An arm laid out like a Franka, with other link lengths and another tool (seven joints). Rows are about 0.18 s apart.
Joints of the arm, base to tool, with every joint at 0 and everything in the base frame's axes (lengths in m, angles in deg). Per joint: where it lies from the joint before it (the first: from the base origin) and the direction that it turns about. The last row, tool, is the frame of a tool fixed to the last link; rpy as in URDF.
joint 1: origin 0 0 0.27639 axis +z
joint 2: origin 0 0 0 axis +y
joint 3: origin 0 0 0.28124 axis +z
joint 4: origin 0.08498 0 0 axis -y
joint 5: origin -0.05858 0 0.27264 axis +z
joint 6: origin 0 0 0 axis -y
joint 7: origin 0.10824 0 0 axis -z
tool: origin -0.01 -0.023 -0.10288 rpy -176.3 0 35
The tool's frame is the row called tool.
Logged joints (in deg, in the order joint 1, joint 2, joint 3, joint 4, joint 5, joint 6, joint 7), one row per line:
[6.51, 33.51, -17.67, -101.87, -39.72, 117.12, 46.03]
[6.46, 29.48, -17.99, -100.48, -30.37, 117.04, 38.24]
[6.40, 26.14, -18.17, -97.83, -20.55, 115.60, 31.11]
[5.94, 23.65, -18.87, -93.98, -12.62, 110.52, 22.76]
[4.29, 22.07, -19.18, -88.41, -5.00, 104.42, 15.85]
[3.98, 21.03, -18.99, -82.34, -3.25, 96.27, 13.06]
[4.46, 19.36, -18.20, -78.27, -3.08, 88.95, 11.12]
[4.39, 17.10, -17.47, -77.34, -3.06, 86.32, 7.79]
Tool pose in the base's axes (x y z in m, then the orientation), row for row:
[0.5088, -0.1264, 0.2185, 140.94, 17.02, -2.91]
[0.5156, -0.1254, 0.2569, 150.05, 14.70, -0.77]
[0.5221, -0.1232, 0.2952, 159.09, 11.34, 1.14]
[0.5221, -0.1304, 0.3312, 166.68, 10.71, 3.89]
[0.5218, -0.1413, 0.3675, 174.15, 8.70, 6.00]
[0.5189, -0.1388, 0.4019, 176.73, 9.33, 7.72]
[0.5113, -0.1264, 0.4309, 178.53, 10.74, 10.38]
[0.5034, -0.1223, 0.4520, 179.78, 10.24, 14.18]
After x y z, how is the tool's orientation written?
As angles about the fixed x, y, z axes (roll, pitch, yaw), in degrees.
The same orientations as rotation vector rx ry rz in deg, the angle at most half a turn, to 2 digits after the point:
[140.03, 3.87, -22.18]
[149.07, 4.14, -19.49]
[158.27, 4.47, -15.43]
[165.55, 7.44, -14.87]
[172.98, 9.74, -12.70]
[175.14, 12.23, -13.96]
[176.07, 16.21, -16.35]
[176.46, 21.98, -15.77]

